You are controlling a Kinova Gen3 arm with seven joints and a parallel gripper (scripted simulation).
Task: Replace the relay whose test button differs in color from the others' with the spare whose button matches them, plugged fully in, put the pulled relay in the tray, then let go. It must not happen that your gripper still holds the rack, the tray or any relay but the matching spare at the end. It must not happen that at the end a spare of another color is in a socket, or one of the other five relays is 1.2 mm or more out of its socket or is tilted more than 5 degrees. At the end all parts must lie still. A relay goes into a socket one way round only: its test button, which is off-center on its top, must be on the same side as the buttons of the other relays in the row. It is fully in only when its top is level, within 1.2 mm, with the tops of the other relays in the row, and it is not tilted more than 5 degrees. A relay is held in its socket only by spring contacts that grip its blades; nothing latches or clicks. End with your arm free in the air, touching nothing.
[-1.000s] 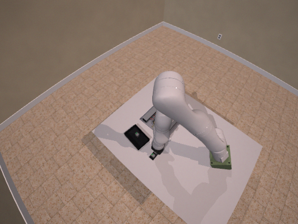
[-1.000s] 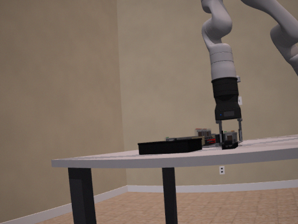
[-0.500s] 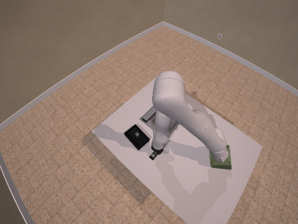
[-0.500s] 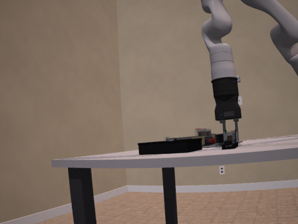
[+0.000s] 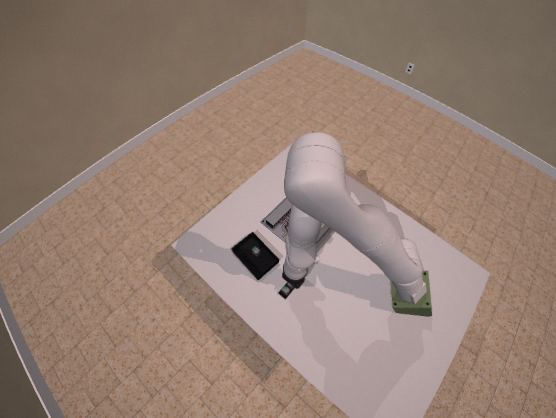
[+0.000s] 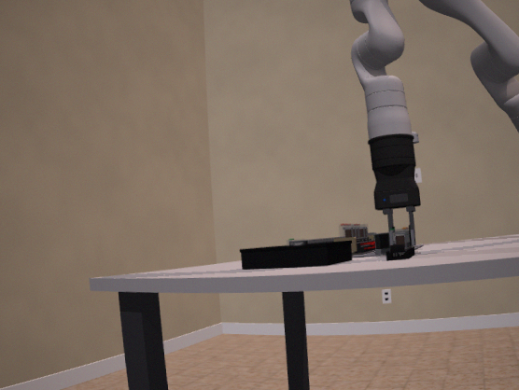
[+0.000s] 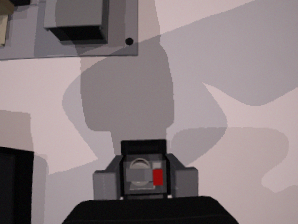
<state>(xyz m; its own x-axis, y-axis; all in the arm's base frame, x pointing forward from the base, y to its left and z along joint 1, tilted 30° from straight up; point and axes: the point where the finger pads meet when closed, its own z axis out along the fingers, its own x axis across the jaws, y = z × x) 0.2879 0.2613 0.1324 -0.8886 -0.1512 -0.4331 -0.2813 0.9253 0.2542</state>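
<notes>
The spare holder is 30 mm to the left of my hand, 30 mm below it and 10 mm behind it. The rest, counted from my hand: relay panel (200 mm to the right, 200 mm ahead, 30 mm below); then red wiring (190 mm to the right, 150 mm ahead, 20 mm below); then black tray (160 mm ahead, 80 mm to the left, 20 mm below).
</notes>
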